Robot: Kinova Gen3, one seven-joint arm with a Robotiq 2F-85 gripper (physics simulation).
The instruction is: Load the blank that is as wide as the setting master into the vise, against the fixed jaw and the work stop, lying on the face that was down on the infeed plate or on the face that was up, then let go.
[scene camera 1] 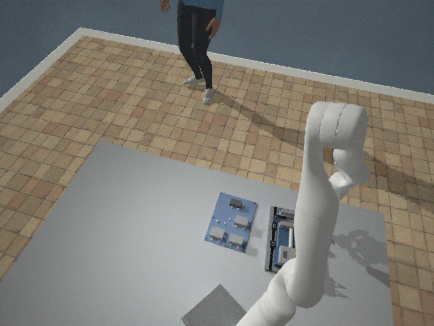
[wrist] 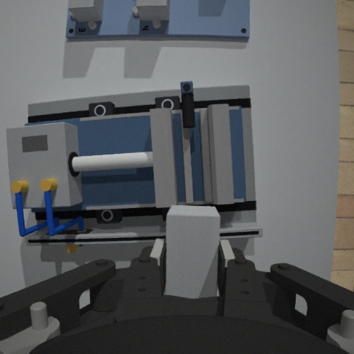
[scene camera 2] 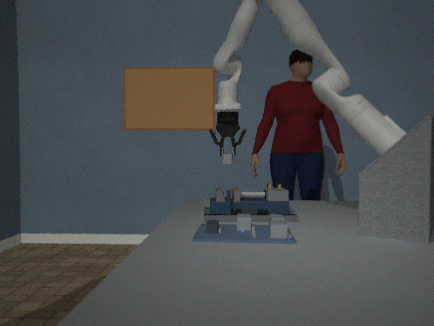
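Pixels of known places: gripper, between the fingertips: [scene camera 2: 227,157]; arm's base, origin of its link: [scene camera 2: 396,149].
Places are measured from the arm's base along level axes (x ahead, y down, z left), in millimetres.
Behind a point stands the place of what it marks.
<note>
My gripper [scene camera 2: 228,151] @[z -162, x 514, y 28 mm] [wrist: 191,254] is shut on a light grey blank [scene camera 2: 227,159] @[z -135, x 512, y 35 mm] [wrist: 192,272], held above the vise [scene camera 1: 269,257] @[z -46, x 332, y 211 mm] [scene camera 2: 260,206] @[z -58, x 397, y 187 mm] [wrist: 115,142]. In the wrist view the blank appears below the jaws, partly overlapping the vise's near edge. The moving jaw [wrist: 164,160] is on the white rod; the fixed jaw [wrist: 220,155] stands to its right, with an open gap and thin bars between. A black-and-blue arm [wrist: 188,110], apparently the work stop, reaches in at the far side. The infeed plate [scene camera 1: 220,210] @[z 228, x 474, y 223 mm] [scene camera 2: 225,239] @[z 257, x 487, y 223 mm] [wrist: 210,20] holds grey blocks and a darker block [scene camera 1: 236,203] @[z 163, x 525, y 199 mm] [scene camera 2: 212,226] @[z 195, x 527, y 205 mm]. In scene view 1 the arm hides the gripper.
The vise's grey drive box [wrist: 45,165] has yellow fittings and blue hoses on its near side. A rail [wrist: 145,236] runs along the vise's near edge. A grey slanted block [scene camera 2: 397,195] @[z 164, x 52, y 117 mm] stands at the right. A person [scene camera 1: 197,40] [scene camera 2: 300,115] stands beyond the table.
</note>
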